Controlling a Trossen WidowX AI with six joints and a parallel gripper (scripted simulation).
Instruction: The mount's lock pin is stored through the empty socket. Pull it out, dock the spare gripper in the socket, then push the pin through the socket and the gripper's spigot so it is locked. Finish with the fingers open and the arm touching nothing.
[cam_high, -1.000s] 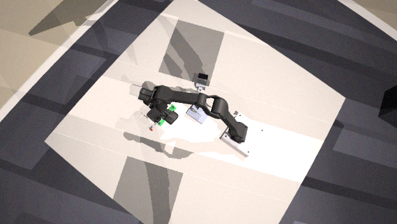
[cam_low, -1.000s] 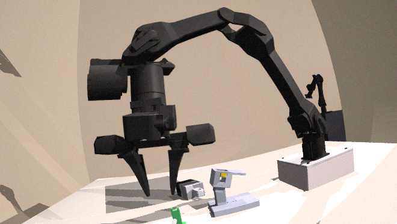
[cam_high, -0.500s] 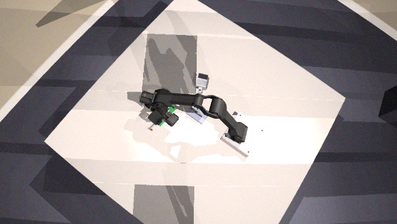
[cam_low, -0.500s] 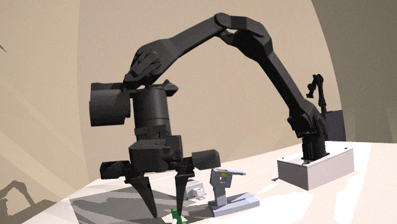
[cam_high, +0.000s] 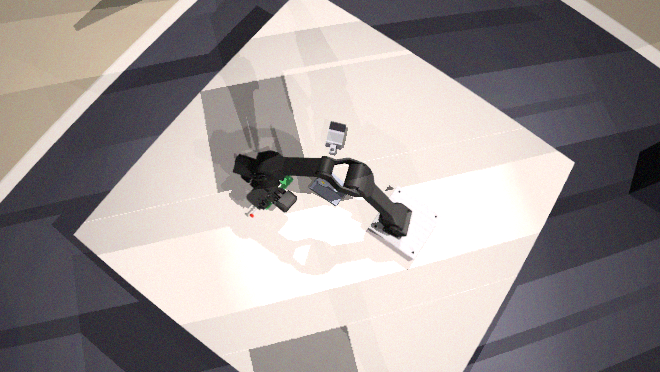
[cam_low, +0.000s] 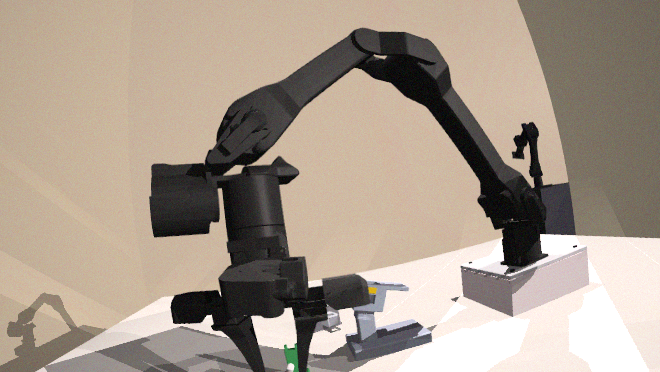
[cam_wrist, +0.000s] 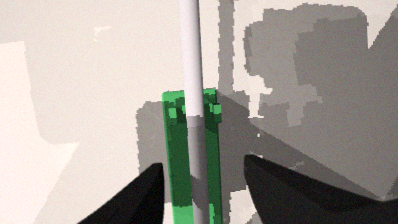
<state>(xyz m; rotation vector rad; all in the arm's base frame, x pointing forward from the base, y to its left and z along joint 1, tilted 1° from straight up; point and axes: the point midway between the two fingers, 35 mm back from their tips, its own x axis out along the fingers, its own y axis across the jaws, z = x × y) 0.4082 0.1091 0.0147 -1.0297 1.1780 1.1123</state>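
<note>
My gripper tip is now 1 cm past the green stand, 4 cm to the left of it and 2 cm above it. Also, from my gripper tip: spare gripper: 9 cm behind, 30 cm to the right, 2 cm below; then grey mount: 15 cm behind, 14 cm to the right, 1 cm above.
</note>
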